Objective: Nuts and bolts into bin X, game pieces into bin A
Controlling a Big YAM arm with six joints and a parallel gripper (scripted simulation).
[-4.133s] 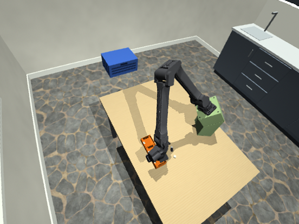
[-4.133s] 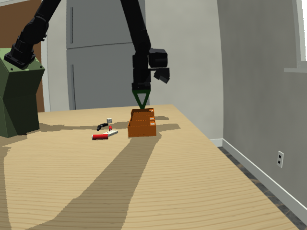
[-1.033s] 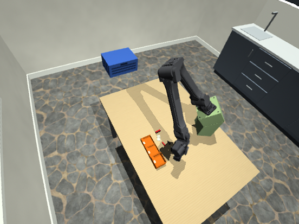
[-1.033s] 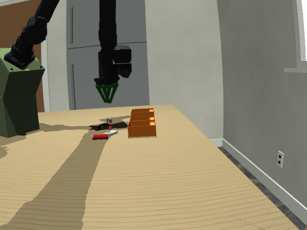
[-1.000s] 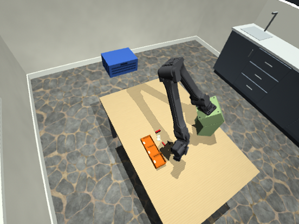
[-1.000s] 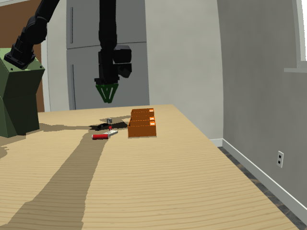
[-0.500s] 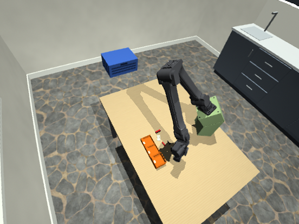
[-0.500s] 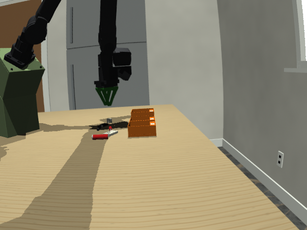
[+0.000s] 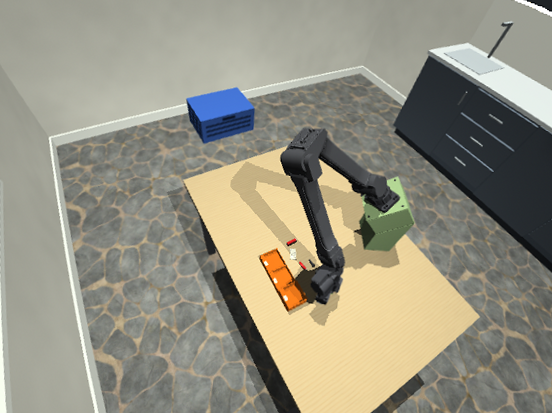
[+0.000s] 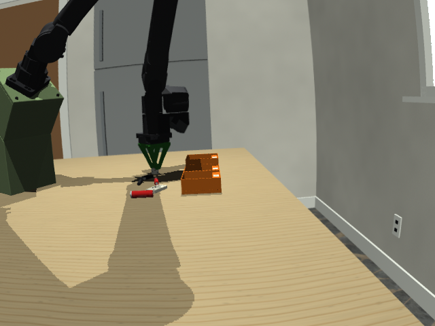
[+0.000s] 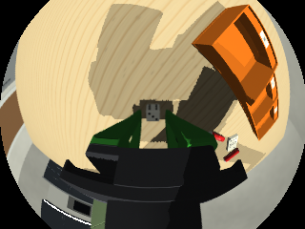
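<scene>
Right now the white die is 10 mm below my hand. Round my hand: black USB stick: 60 mm to the right, 30 mm behind, 20 mm below; dark bolt: 110 mm to the right, 40 mm behind, 20 mm below; orange three-compartment bin tray: 130 mm to the right, 110 mm ahead.
</scene>
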